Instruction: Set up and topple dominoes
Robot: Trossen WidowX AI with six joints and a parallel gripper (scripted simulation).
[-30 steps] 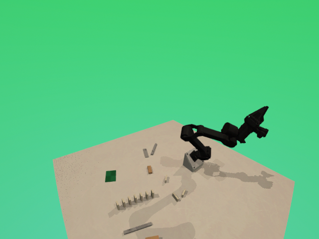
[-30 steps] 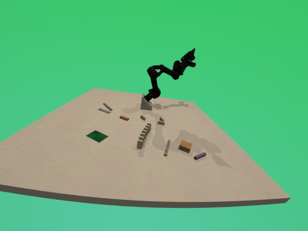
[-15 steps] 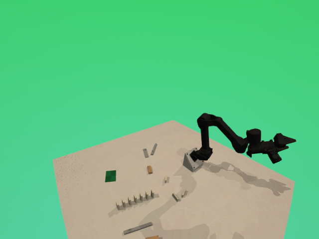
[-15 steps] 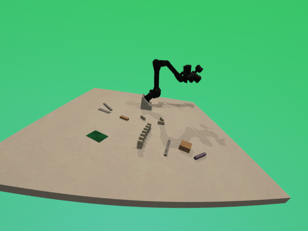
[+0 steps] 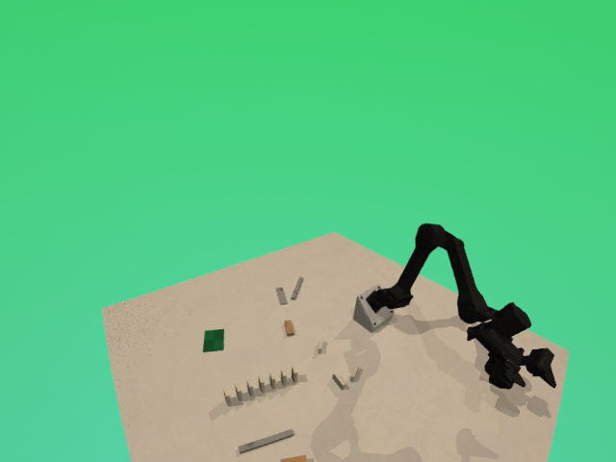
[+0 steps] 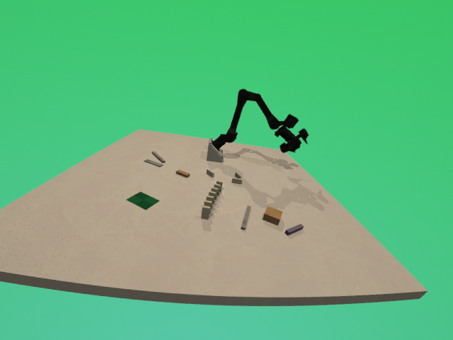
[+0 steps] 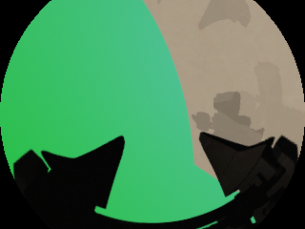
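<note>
Right now the brown box is 480 mm ahead of my gripper tip, 370 mm to the right of it and 150 mm below it. From my gripper tip the other things lie so: long grey bar: 480 mm ahead, 480 mm to the right, 160 mm below; purple bar: 550 mm ahead, 320 mm to the right, 150 mm below; green patch: 400 mm ahead, 850 mm to the right, 160 mm below.
</note>
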